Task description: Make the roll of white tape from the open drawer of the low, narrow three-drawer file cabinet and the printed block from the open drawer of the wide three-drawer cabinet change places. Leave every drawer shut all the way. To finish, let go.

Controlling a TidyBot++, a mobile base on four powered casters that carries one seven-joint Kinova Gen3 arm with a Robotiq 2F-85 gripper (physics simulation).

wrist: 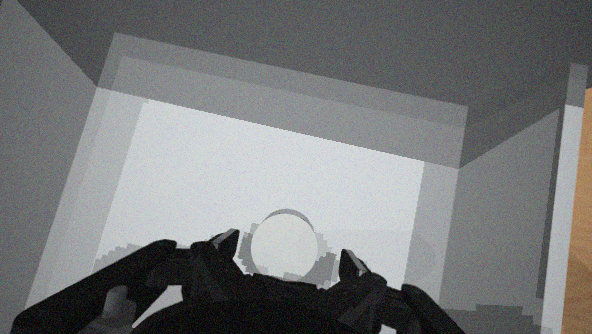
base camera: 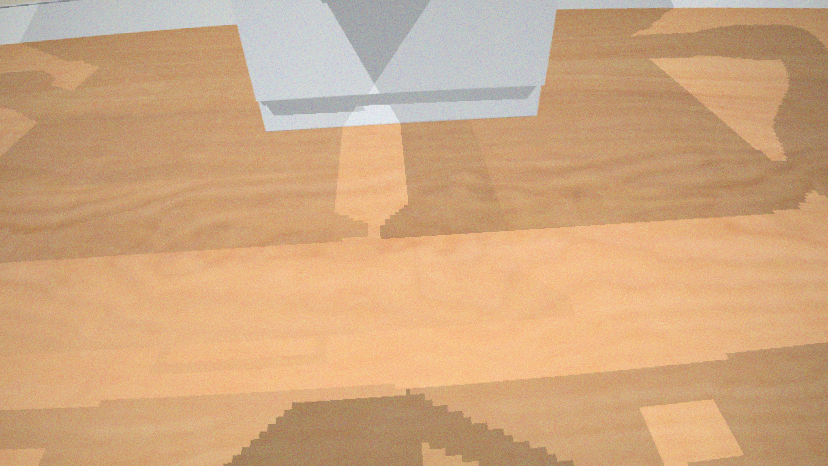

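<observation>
The roll of white tape (wrist: 284,246) shows in the wrist view as a pale round disc on the floor of an open white drawer (wrist: 563,210). My gripper (wrist: 288,250) is open and empty. Its two black fingertips appear on either side of the tape, apart from it; how high they are above it is hard to tell. A pale drawer or cabinet part (base camera: 463,54) juts out at the top middle of the base camera view. Which cabinet it belongs to cannot be told. The printed block does not show in either view.
High grey drawer walls stand around the tape at the far, left and right sides in the wrist view. Wooden floor (wrist: 580,200) (base camera: 405,301) shows past the right wall and across the base camera view, with patches of shadow. Pale surfaces run along the top edge of the base camera view.
</observation>
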